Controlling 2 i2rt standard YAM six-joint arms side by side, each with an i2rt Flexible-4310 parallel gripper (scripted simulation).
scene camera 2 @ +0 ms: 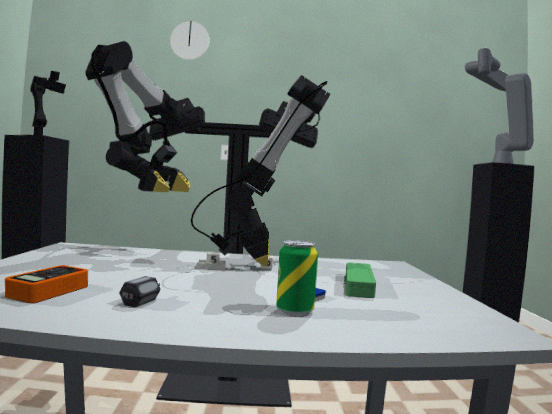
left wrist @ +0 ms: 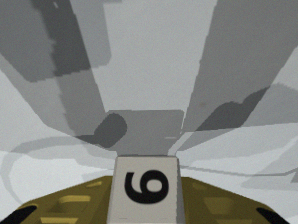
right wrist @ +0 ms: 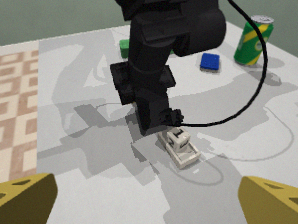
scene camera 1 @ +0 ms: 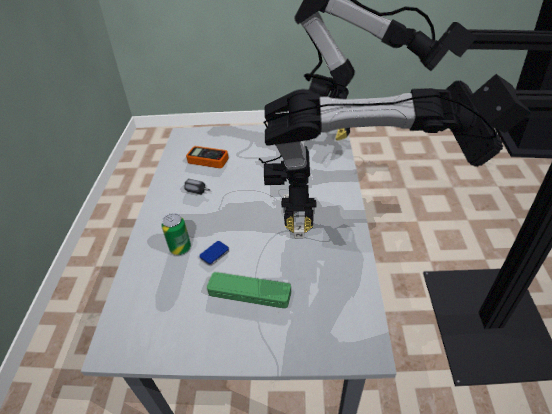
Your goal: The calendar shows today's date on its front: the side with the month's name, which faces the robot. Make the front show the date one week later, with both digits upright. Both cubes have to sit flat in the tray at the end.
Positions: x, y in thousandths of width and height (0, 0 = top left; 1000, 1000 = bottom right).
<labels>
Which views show the left gripper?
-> Scene camera 2, the left wrist view, the right wrist view and scene camera 1: all of them.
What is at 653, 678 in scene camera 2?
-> A green box.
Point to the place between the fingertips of the left gripper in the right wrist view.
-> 461, 440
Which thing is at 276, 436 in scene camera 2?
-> The right gripper.
</labels>
